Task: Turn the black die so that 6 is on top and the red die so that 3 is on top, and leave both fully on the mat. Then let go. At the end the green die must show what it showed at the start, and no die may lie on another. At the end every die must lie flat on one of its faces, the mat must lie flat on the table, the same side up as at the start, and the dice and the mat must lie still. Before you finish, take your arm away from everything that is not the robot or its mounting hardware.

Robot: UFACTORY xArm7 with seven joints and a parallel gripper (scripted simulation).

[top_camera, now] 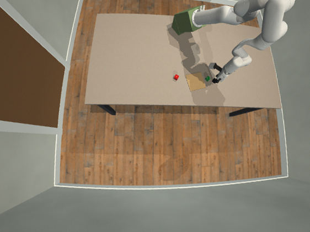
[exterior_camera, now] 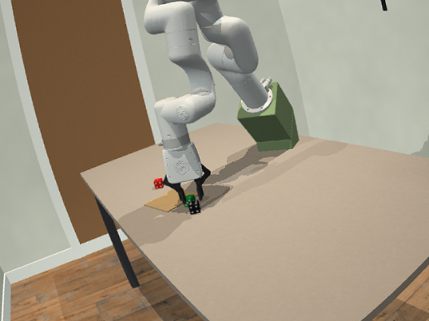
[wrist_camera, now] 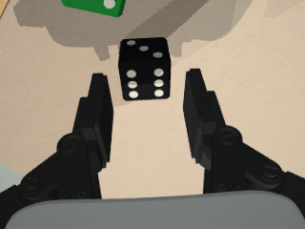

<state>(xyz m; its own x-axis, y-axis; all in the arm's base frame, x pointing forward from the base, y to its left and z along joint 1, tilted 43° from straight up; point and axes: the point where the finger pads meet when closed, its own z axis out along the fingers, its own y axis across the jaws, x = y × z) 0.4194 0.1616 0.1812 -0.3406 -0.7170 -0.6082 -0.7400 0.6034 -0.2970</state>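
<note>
Now: the black die 4 cm below my hand. Also, from my hand: tan mat 3 cm ahead, 16 cm to the right, 5 cm below; then red die 2 cm ahead, 33 cm to the right, 4 cm below; then green die 1 cm behind, 6 cm to the right, 4 cm below.
</note>
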